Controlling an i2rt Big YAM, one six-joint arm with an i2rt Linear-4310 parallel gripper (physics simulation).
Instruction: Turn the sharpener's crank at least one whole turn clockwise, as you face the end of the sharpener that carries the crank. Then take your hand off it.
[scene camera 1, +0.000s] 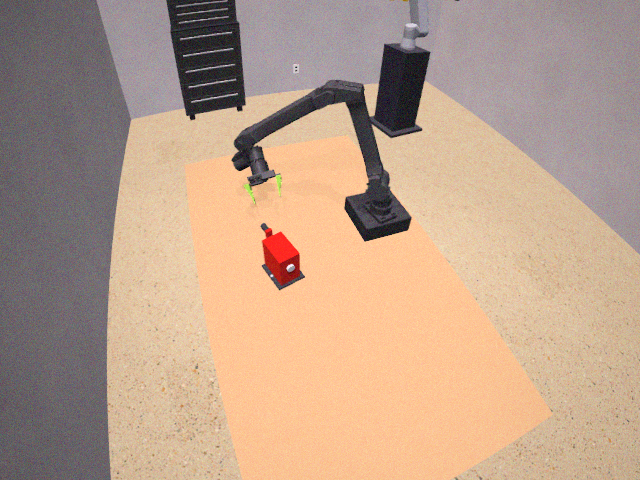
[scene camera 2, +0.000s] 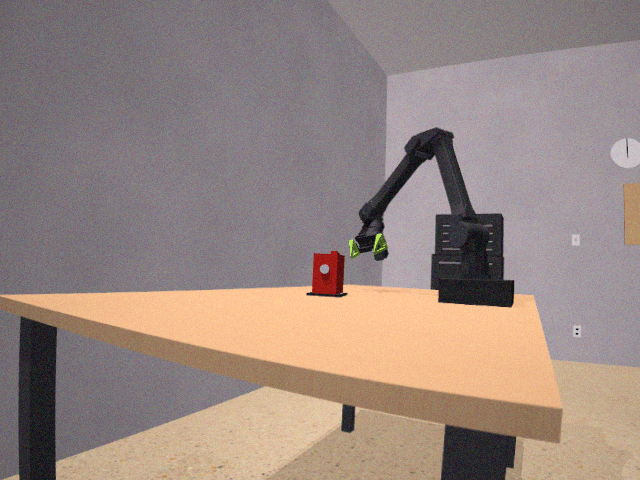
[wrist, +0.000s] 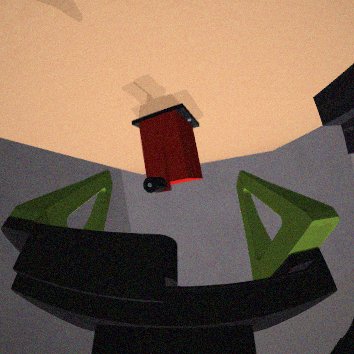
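Pixels of known places: gripper, fingertip midpoint: (scene camera 1: 267, 200) (scene camera 2: 362, 255) (wrist: 174, 177); arm's base, origin of the base link: (scene camera 1: 379, 211) (scene camera 2: 474, 279).
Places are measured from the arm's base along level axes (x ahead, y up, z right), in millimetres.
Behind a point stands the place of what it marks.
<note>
The red sharpener (scene camera 1: 280, 256) {y 58, x 457, z -73 mm} (scene camera 2: 327, 273) {y -1, x 426, z -91 mm} (wrist: 169, 145) {y -1, x 429, z 24 mm} stands upright on its dark base plate on the table. Its crank, a red arm with a black knob (scene camera 1: 264, 226) {y 70, x 453, z 62 mm} (wrist: 154, 185) {y 63, x 444, z 81 mm}, is at the end facing my gripper, with the knob near the level of the sharpener's top. In the second scene view the knob does not show. My gripper (scene camera 1: 267, 199) {y 65, x 386, z 188 mm} (scene camera 2: 367, 250) {y 65, x 386, z 188 mm} (wrist: 174, 177) {y 65, x 386, z 188 mm} is open and empty. It hangs above the table beyond the crank end, its fingers apart from the knob. In the wrist view the knob shows between the two green fingertips, farther off.
The arm's black base (scene camera 1: 377, 215) {y 16, x 34, z -27 mm} (scene camera 2: 475, 292) {y -35, x -1, z -73 mm} stands on the table (scene camera 1: 361, 361) {y -70, x 383, z -453 mm} (scene camera 2: 310, 330) {y -70, x 243, z -707 mm} at the side, right of the sharpener in both scene views. A grey wall (scene camera 2: 180, 155) rises behind the table. A black drawer cabinet (scene camera 1: 209, 67) and a black pedestal (scene camera 1: 400, 87) stand on the floor beyond.
</note>
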